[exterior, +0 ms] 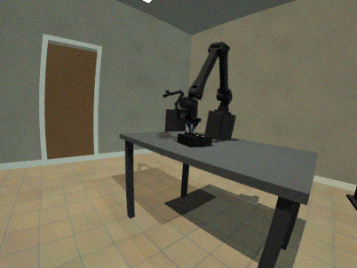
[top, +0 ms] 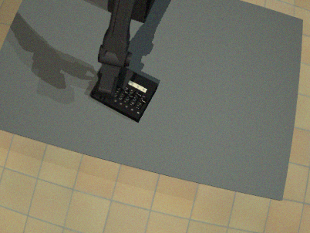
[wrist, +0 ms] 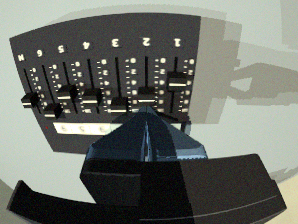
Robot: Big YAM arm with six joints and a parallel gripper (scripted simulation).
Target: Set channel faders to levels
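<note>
Now: the fader cap 4 30 mm to the left of my hand, 30 mm ahead of it and 10 mm below it. Also, from my hand: fader cap 1 (30 mm to the right, 20 mm ahead, 10 mm below); master fader cap (100 mm to the left, 60 mm ahead, 10 mm below); fader cap 5 (50 mm to the left, 40 mm ahead, 10 mm below).
</note>
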